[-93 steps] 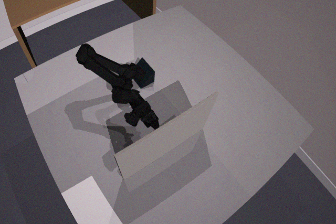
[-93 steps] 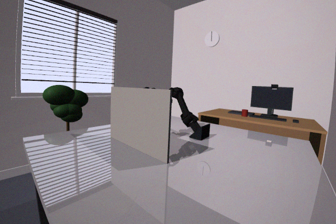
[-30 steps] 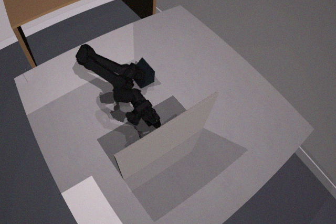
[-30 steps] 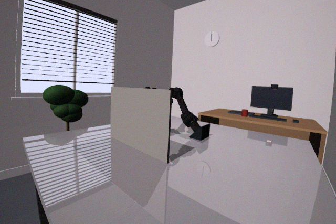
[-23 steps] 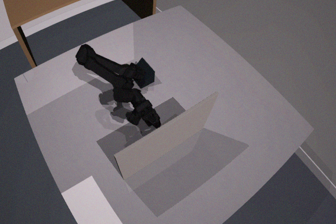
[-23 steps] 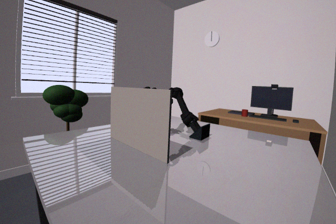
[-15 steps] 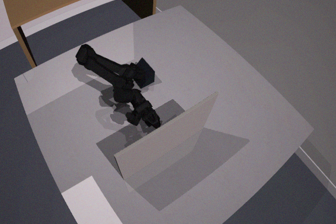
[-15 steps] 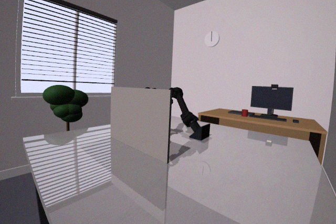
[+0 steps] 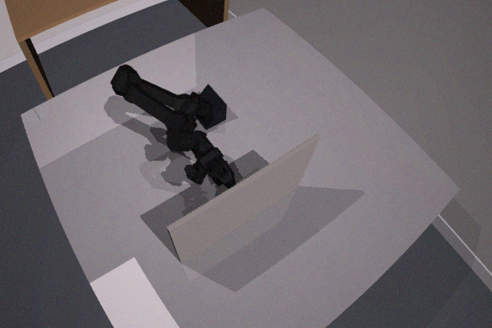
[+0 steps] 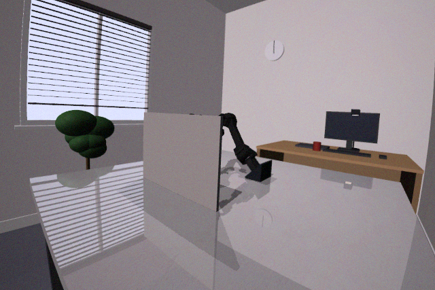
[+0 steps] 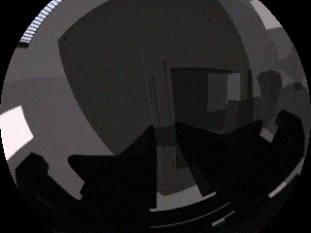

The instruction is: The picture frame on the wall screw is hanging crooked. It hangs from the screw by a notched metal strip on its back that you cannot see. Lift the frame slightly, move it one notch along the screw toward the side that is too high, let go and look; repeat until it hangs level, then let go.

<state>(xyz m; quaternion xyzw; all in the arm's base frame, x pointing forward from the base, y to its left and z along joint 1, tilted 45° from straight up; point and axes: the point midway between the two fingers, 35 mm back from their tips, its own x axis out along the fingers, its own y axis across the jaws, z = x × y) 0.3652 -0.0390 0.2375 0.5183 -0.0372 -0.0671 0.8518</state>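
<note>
My gripper tip is 10 mm short of the picture frame, 20 mm to the right of it and 50 mm above it. From my gripper tip the other things lie so: beige wall panel: 20 mm ahead, 20 mm to the left, 60 mm below.
</note>
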